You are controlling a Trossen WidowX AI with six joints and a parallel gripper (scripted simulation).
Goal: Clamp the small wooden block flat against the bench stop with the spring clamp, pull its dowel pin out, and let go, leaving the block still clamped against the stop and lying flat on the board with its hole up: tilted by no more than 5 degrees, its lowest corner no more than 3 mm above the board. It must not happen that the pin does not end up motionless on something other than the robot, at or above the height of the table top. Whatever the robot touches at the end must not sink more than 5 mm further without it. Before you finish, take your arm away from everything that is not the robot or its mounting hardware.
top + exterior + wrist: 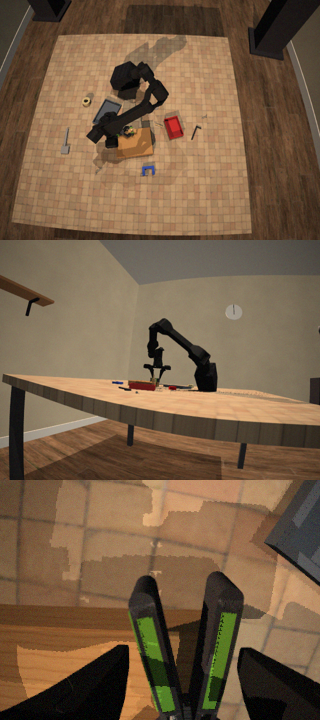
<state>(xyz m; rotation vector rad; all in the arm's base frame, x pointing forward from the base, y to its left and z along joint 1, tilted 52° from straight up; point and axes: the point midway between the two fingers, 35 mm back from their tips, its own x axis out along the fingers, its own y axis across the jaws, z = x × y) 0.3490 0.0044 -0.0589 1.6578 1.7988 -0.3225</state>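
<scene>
Now: the dowel pin 9 cm to the left of my hand, 3 cm below it and 3 cm behind it. The rest, counted from my hand: grey tray 13 cm behind, 9 cm to the right, 8 cm below; small wooden block 9 cm to the left, 4 cm below, 4 cm behind; wooden board 11 cm to the left, 7 cm below, 2 cm ahead.
</scene>
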